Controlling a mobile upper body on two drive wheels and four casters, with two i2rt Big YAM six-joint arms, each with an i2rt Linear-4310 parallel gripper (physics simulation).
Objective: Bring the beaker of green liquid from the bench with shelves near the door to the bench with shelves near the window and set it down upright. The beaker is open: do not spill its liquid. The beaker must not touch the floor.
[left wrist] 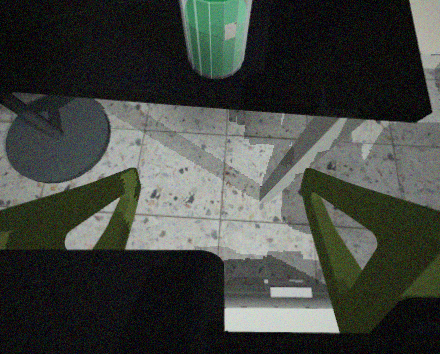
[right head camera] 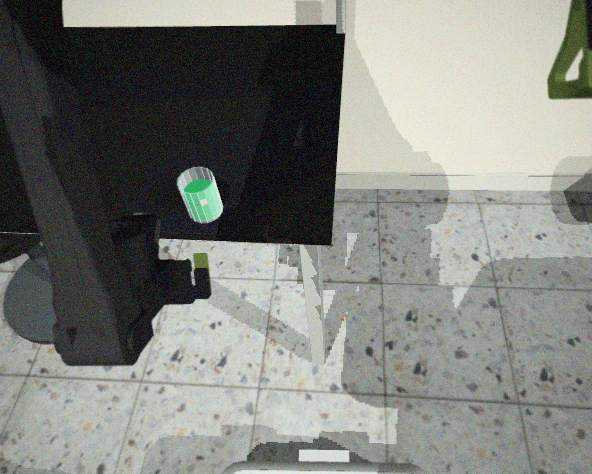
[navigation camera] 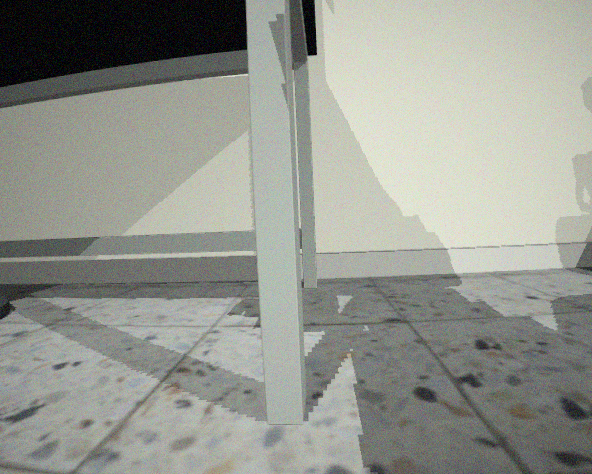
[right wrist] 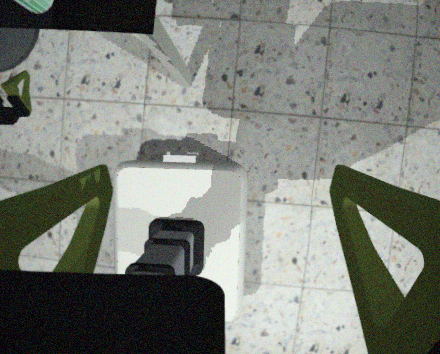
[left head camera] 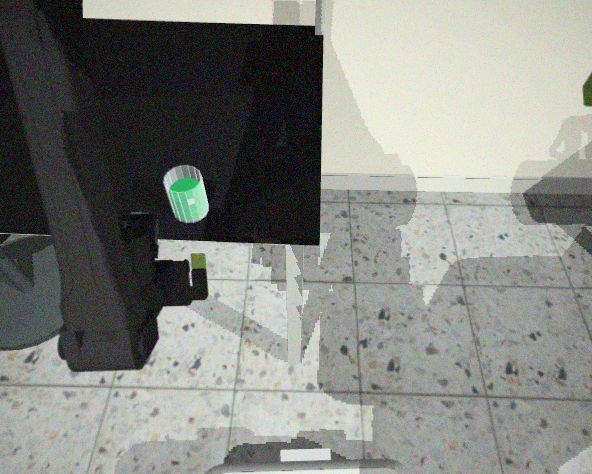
Labels:
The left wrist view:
left gripper: 220,177
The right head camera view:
left gripper: 177,260
beaker of green liquid: 197,185
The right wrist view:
right gripper: 221,177
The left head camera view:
left gripper: 169,260
beaker of green liquid: 184,185

